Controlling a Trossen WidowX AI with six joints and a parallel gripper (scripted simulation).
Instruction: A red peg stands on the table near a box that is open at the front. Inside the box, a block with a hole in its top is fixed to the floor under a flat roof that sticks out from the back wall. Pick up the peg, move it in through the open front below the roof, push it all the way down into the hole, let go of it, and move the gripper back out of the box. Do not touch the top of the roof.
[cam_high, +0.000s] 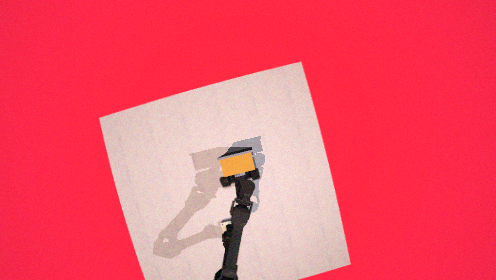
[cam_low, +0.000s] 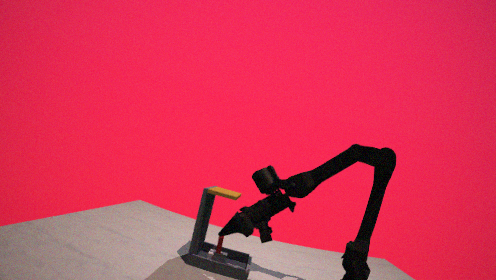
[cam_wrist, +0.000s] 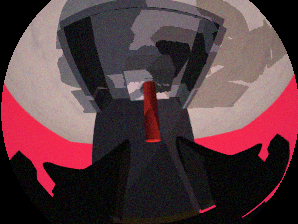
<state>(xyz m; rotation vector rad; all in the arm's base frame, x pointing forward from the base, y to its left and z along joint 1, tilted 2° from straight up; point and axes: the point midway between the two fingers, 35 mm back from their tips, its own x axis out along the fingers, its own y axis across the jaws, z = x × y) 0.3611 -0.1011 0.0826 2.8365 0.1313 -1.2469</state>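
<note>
Now: the red peg 4 cm below my gripper tip and 1 cm behind it. Round my gripper tip: box's back wall 6 cm ahead, 2 cm above; orange roof 12 cm above, 2 cm ahead, 1 cm to the right.
</note>
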